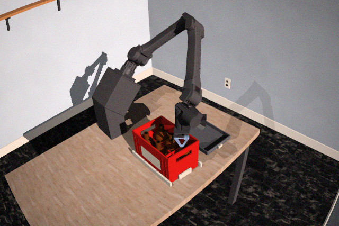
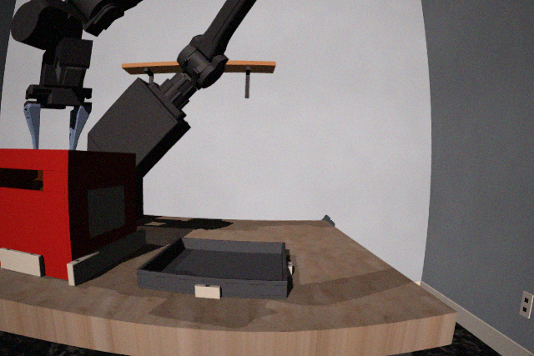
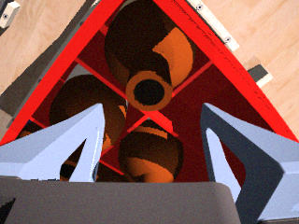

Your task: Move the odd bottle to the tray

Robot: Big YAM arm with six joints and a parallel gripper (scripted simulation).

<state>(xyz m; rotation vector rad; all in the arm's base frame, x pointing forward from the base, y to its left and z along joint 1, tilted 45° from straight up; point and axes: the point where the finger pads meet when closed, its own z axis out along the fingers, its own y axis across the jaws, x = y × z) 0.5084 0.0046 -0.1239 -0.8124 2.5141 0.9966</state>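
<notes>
The red crate is 9 cm behind my hand, 2 cm to the right of it and 9 cm below it. The rest, counted from my hand: dark grey tray (7 cm behind, 25 cm to the left, 16 cm below).
</notes>
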